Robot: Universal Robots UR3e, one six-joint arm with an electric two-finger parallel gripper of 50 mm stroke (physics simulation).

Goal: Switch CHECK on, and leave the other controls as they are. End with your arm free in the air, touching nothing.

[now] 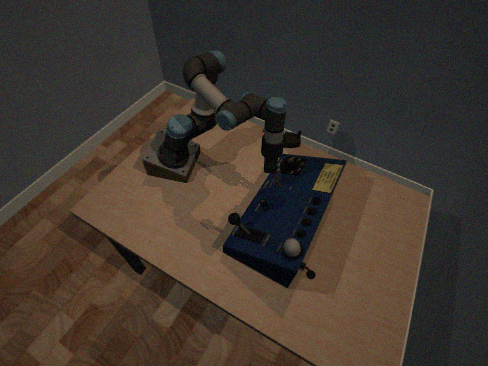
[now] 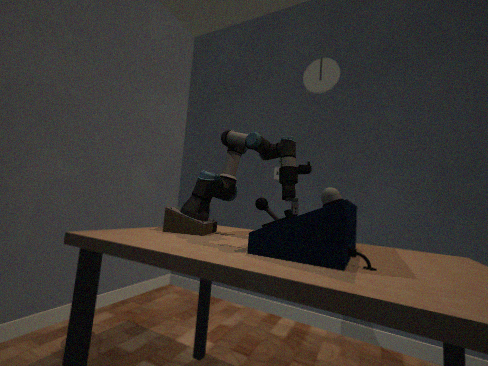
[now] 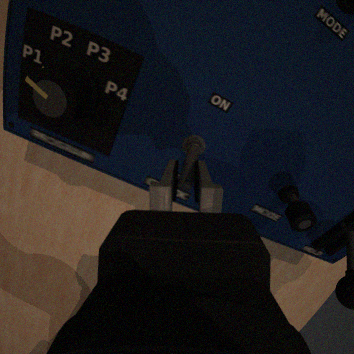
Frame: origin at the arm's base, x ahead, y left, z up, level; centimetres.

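Seen in the pictures: gripper, fingertip midpoint: (image 1: 275, 179) (image 2: 295, 214) (image 3: 185, 172); arm's base, origin of the base link: (image 1: 173, 155) (image 2: 194, 215).
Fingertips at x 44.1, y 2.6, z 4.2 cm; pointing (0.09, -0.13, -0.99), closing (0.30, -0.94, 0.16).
Observation:
Pixels of each thing's top centre, then the offset from my fingertips to it. "*": a spot on its surface instead.
- CHECK toggle, middle of its top: (image 3: 193, 170) dx +0.6, dy -0.2, dz +1.4 cm
- label, surface spot: (image 3: 220, 102) * dx +6.4, dy -0.9, dz -0.7 cm
- P1 P4 rotary selector, middle of its top: (image 3: 46, 89) (image 1: 292, 159) dx +3.0, dy +11.6, dz +1.3 cm
- black MODE switch, middle of its top: (image 3: 313, 215) (image 1: 265, 201) dx +0.2, dy -12.2, dz +2.1 cm
- ball-topped lever, middle of its top: (image 2: 262, 197) (image 1: 234, 215) dx -7.1, dy -23.4, dz +5.0 cm
- white dome, surface spot: (image 2: 330, 195) (image 1: 289, 253) * dx +13.3, dy -29.4, dz +6.5 cm
The blue control panel (image 1: 282, 212) (image 2: 310, 237) (image 3: 245, 55) stands on the table. The CHECK toggle (image 3: 190, 162) is a grey metal lever. It leans from its round collar away from the ON label (image 3: 220, 102), toward the panel's near edge, where the CHECK label is mostly hidden behind the fingers. My gripper (image 1: 277, 177) (image 2: 295, 206) (image 3: 185, 172) points down at the panel and is shut on this lever, one finger on each side of it.
Beside the toggle are the P1–P4 rotary selector (image 3: 49, 100), its pointer toward P1, and the black MODE switch (image 3: 300, 217) (image 1: 264, 204). Farther along are a ball-topped lever (image 1: 234, 218) (image 2: 261, 203), a white dome (image 1: 292, 247) (image 2: 330, 195) and a row of dark buttons (image 1: 306, 221).

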